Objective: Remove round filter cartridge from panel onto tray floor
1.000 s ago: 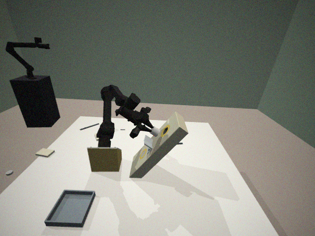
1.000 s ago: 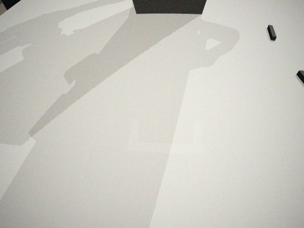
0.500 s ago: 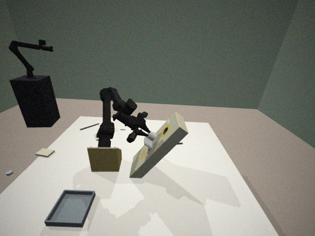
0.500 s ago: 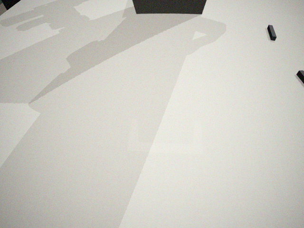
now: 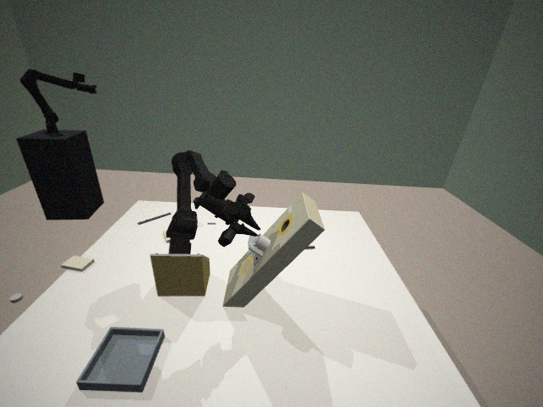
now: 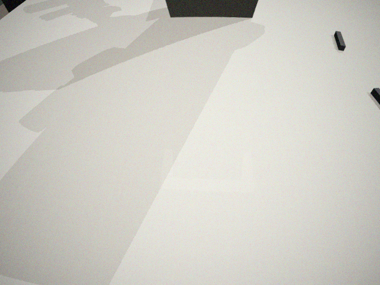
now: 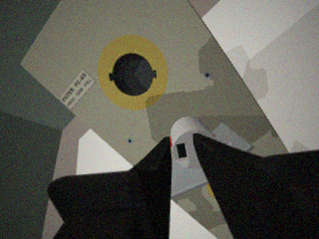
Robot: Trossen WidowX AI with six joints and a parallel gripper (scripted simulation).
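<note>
The white round filter cartridge lies 1 cm ahead of my gripper tip and 3 cm below it. Also, from my gripper tip: small grey flap: 7 cm below; then tray: 37 cm behind, 23 cm to the right, 23 cm below.
</note>
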